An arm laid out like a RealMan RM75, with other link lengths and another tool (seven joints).
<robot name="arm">
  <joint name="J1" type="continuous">
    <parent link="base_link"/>
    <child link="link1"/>
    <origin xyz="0 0 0.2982"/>
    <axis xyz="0 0 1"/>
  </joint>
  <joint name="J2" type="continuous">
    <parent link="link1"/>
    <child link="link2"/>
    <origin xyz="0 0 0"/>
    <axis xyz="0 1 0"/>
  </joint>
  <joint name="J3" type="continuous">
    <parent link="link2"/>
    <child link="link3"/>
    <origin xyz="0 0 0.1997"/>
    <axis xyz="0 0 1"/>
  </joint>
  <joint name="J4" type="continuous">
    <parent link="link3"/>
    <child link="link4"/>
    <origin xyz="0 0 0"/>
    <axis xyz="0 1 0"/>
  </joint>
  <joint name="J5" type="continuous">
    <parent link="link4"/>
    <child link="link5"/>
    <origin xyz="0 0 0.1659"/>
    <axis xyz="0 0 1"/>
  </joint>
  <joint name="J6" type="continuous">
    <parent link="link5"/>
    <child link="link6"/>
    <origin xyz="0 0 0"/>
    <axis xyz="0 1 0"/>
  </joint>
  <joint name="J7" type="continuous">
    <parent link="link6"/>
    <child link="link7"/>
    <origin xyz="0 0 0.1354"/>
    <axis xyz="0 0 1"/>
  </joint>
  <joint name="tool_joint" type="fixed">
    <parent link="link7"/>
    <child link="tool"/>
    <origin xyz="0.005 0.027 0.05" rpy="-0.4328 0 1.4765"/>
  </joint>
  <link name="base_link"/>
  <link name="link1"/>
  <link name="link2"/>
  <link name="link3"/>
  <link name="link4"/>
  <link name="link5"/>
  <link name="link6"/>
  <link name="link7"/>
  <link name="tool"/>
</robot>
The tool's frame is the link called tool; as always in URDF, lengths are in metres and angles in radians. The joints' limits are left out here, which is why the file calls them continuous.
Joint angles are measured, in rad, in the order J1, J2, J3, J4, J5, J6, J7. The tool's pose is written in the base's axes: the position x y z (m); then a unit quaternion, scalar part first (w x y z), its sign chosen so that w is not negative. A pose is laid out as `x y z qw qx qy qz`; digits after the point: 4 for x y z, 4 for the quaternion.
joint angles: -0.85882 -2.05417 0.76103 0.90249 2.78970 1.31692 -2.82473
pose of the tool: -0.1770 0.3708 0.0749 0.0115 0.9788 -0.0063 -0.2045
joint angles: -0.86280 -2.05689 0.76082 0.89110 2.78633 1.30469 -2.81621
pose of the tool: -0.1759 0.3714 0.0724 0.0115 0.9789 -0.0107 -0.2035
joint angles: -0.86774 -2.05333 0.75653 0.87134 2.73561 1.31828 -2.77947
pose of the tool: -0.1679 0.3686 0.0677 0.0222 0.9825 -0.0278 -0.1828
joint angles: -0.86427 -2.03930 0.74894 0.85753 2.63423 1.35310 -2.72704
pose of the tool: -0.1540 0.3648 0.0671 0.0308 0.9881 -0.0528 -0.1414
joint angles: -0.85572 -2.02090 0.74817 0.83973 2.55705 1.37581 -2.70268
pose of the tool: -0.1472 0.3622 0.0694 0.0347 0.9914 -0.0622 -0.1102
